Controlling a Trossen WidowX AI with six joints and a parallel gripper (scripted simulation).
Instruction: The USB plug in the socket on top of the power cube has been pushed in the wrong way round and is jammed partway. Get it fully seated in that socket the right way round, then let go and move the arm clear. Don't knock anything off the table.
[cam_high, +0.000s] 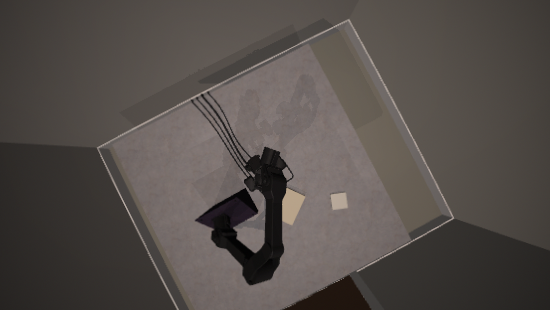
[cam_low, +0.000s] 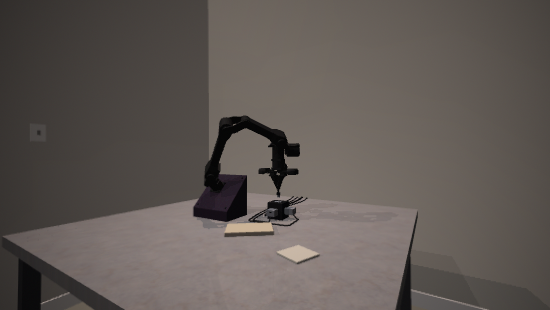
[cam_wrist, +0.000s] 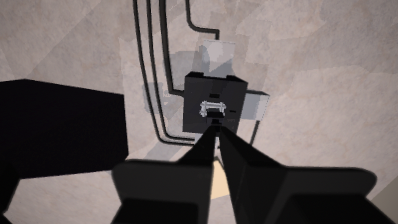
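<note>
The dark USB plug lies 2 cm below my gripper tip. Also, from my gripper tip: tan slab: 24 cm to the right, 13 cm below, 2 cm ahead; USB socket: 6 cm below; tan square tile: 34 cm to the right, 28 cm ahead, 13 cm below.
</note>
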